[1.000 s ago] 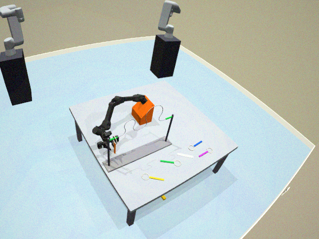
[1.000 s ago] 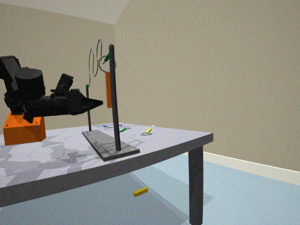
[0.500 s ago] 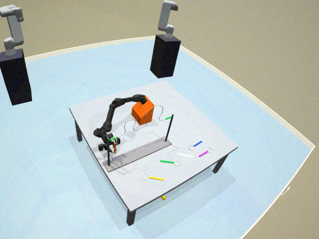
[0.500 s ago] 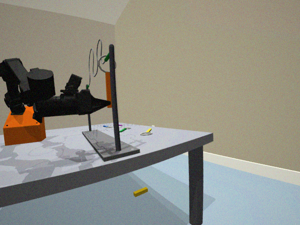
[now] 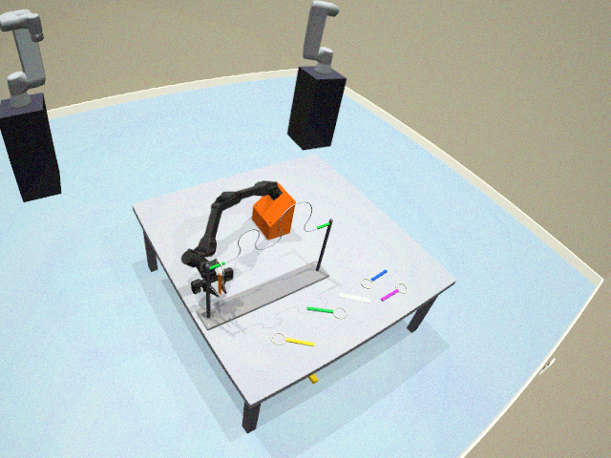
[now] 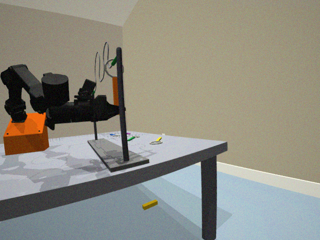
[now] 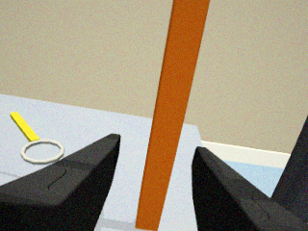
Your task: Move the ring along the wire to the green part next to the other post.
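Right now my gripper tip is 24 cm to the right of the wire rig, 9 cm below it and 5 cm past it. The rest, counted from my gripper tip: yellow block (65 cm below, 42 cm to the left, 22 cm ahead); then white bar (61 cm to the left, 16 cm below, 14 cm ahead).
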